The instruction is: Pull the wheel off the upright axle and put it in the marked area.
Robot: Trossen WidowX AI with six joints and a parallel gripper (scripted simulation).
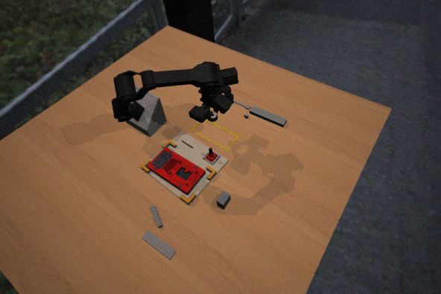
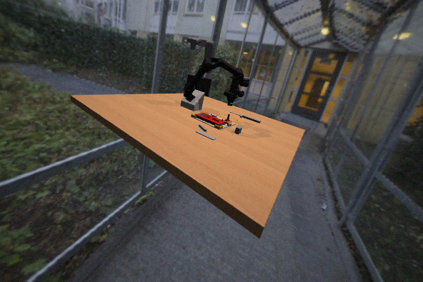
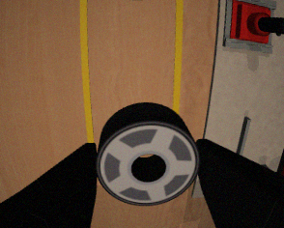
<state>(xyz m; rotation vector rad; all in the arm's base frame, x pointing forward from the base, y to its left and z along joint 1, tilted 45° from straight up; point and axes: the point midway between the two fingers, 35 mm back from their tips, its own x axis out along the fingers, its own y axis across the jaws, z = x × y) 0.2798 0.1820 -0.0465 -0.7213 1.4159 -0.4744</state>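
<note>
Right now my gripper tip is 9 cm to the left of the black axle, 8 cm above it and 7 cm short of it. Round my gripper tip: wheel: right at my gripper tip.
</note>
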